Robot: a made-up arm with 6 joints.
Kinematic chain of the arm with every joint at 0, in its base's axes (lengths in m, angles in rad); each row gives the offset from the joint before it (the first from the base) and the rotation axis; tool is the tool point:
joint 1: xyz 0 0 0.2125 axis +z
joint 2: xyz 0 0 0 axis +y
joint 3: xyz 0 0 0.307 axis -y
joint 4: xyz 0 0 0 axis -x
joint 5: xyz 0.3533 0 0 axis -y
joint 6: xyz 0 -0.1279 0 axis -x
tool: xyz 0 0 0
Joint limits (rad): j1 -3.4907..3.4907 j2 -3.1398..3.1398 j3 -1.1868..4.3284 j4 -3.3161..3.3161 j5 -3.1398..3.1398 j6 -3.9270..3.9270
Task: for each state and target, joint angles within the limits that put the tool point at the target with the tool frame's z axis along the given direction. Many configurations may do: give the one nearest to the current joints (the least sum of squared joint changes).
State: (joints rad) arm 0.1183 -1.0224 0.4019 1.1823 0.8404 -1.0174
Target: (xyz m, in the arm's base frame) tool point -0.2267 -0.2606 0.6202 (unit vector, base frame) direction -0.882 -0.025 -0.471
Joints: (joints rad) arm 0.7239 -1.4513 -0.1061 1.2103 0.7001 -0.3255
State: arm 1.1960 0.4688 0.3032 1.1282 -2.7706 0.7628
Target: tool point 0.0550 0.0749 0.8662 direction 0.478 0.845 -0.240
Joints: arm 1.4230 -0.1527 0.7373 1.2248 -2.5856 0.7565
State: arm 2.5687 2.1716 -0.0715 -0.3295 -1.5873 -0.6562
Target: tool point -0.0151 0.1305 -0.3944 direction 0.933 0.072 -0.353
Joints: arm 2.4825 2.5371 0.9782 -0.7461 -1.8146 -1.2077
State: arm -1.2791 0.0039 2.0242 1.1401 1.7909 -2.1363
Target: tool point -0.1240 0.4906 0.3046 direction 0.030 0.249 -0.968
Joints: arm -1.3402 -0.5803 2.6684 1.5035 1.9863 -1.9488
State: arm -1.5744 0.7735 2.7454 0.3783 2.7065 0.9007
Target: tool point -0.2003 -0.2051 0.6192 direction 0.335 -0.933 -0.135
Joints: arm -1.9034 1.3938 2.9808 0.2955 2.8823 0.9584
